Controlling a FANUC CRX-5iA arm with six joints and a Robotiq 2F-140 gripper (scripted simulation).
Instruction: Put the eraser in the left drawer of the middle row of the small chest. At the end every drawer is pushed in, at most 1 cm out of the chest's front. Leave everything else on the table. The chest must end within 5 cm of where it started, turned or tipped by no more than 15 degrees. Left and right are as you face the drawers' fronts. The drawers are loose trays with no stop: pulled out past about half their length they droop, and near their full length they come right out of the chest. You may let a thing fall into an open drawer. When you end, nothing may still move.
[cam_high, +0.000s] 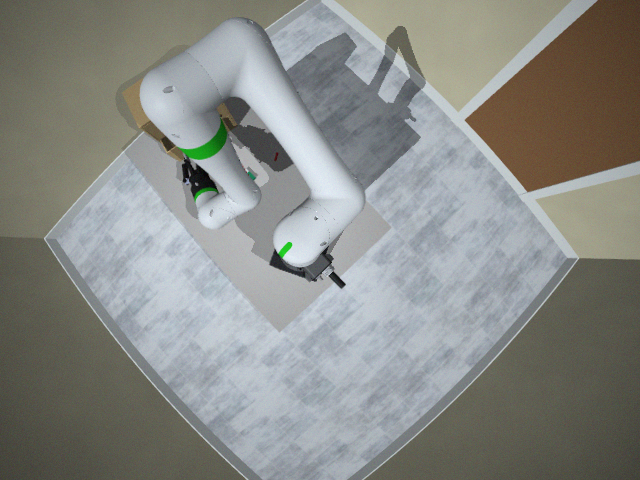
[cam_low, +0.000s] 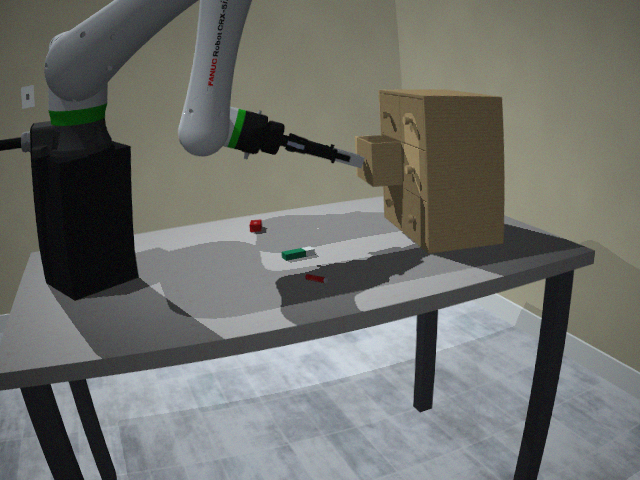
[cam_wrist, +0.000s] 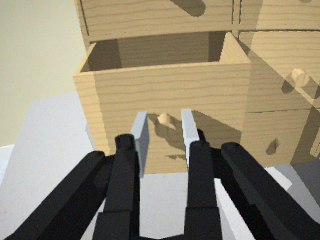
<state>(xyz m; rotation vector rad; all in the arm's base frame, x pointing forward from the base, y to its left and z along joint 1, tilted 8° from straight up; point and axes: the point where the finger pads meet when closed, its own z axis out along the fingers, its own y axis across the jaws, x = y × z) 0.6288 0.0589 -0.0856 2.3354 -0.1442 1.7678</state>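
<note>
The eraser lies 17 cm below my hand, 17 cm behind it and 12 cm to the right of it. The rest, counted from my hand: small red cube: 19 cm behind, 16 cm below, 14 cm to the left; thin red pen-like object: 28 cm to the right, 20 cm behind, 17 cm below.
</note>
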